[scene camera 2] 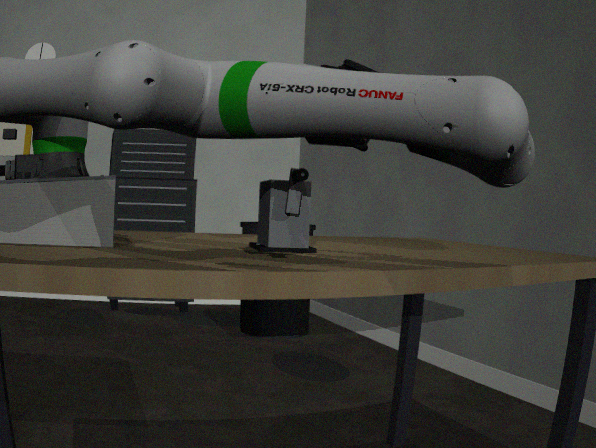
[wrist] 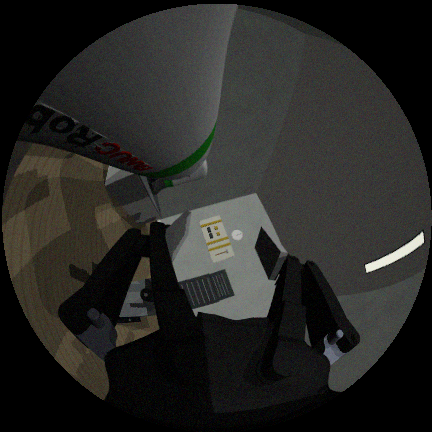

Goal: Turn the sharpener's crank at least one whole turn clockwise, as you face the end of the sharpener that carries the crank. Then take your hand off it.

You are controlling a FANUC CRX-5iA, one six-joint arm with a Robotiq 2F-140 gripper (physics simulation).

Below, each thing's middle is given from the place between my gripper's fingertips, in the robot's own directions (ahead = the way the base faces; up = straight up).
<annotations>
My gripper is now 200 mm above the sharpener [scene camera 2: 278, 231], 130 mm to the right of it and 80 mm short of it.
</annotations>
